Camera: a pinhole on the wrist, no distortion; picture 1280 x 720 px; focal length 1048.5 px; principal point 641.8 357.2 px. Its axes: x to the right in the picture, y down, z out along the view. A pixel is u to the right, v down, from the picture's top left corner.
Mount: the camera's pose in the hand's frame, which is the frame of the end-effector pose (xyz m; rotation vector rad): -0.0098 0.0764 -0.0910 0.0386 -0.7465 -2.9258
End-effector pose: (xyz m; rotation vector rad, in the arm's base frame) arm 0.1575 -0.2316 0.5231 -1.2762 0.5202 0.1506
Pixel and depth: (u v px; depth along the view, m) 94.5 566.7 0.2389
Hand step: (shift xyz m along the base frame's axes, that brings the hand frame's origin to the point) 0.0697 0.1625 -0.1635
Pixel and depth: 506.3 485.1 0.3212
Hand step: -0.0018 0.2531 -0.1423
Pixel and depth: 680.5 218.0 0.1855
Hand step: -0.0806 0.1168 -0.1366
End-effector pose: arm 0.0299 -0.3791 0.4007 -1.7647 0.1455 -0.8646
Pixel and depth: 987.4 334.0 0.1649
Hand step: 0.0263 0.0194 -0.1729
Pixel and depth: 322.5 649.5 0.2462
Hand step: 0.1840 0.0392 -0.1155
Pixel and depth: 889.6 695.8 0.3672
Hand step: 0.1455 0.2238 -0.2035
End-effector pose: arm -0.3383 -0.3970 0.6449 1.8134 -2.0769 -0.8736
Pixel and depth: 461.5 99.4 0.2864
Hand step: -0.3000 0.0325 0.0601
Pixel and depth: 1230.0 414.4 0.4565
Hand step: -0.3169 0.3741 -0.0593
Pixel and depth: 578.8 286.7 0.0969
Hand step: -0.0977 0.0132 0.0841
